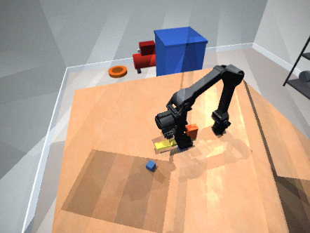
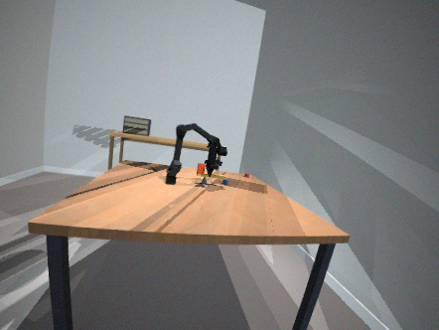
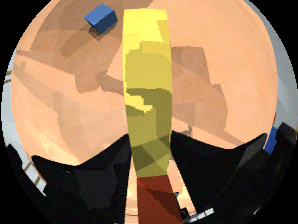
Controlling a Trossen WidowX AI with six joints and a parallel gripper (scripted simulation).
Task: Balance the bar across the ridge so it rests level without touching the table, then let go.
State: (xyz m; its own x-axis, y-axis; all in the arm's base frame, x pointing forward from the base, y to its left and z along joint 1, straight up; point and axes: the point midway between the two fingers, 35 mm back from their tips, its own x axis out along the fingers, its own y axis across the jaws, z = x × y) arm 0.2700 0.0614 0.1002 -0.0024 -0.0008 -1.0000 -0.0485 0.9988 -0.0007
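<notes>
Right now my gripper tip is 4 cm above the dark ridge and 3 cm past it. Round my gripper tip: small red piece: 47 cm ahead, 44 cm to the left, 5 cm below; then small blue cube: 15 cm ahead, 7 cm to the left, 5 cm below.
</notes>
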